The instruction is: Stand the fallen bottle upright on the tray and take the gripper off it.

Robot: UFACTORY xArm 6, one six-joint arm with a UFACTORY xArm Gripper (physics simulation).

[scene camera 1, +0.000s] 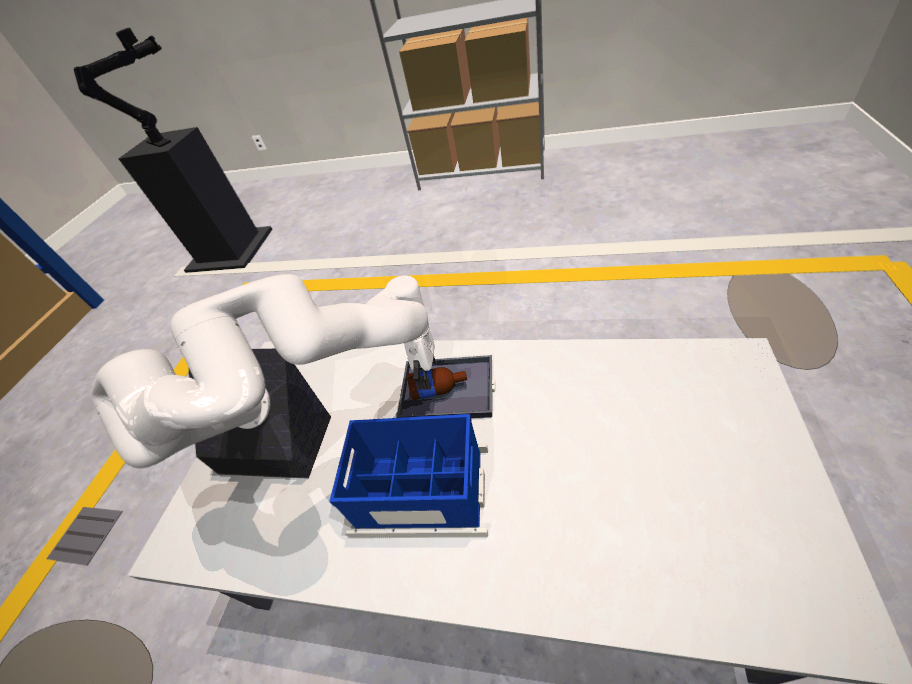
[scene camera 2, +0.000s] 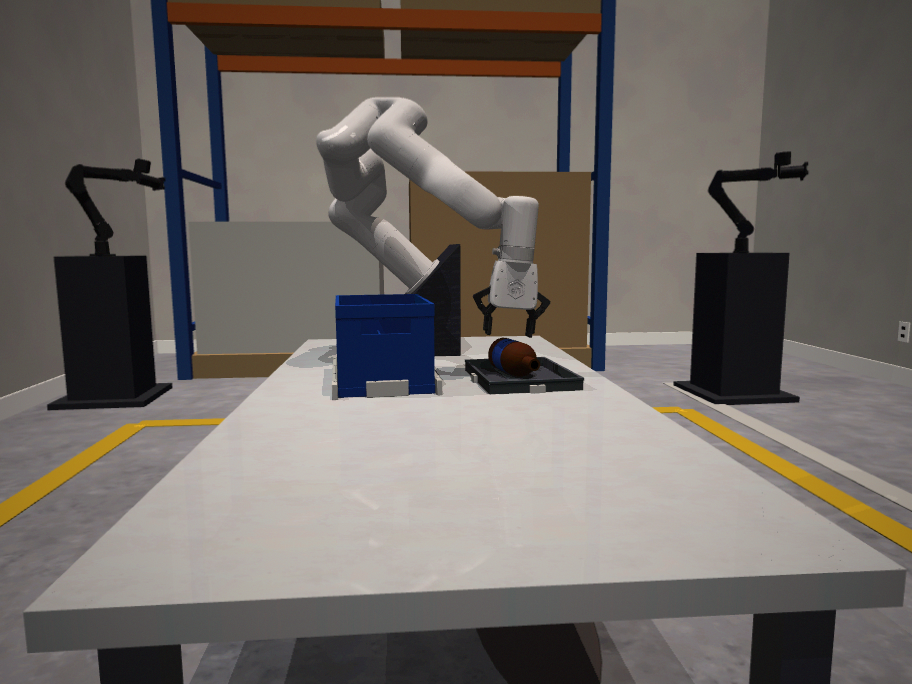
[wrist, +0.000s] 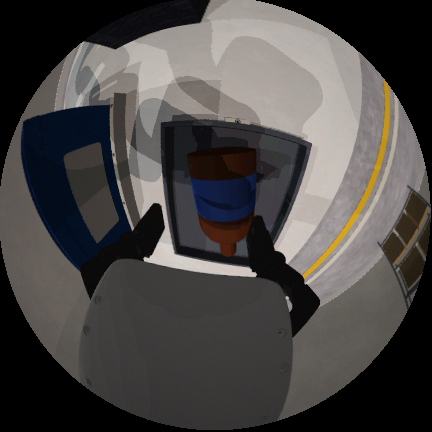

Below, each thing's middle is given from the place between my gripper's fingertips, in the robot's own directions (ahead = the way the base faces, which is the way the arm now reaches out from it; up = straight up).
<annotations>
I see the brown bottle (scene camera 2: 516, 358) 1 cm ahead of my hand, 1 cm to the left of it and 5 cm below it.
</annotations>
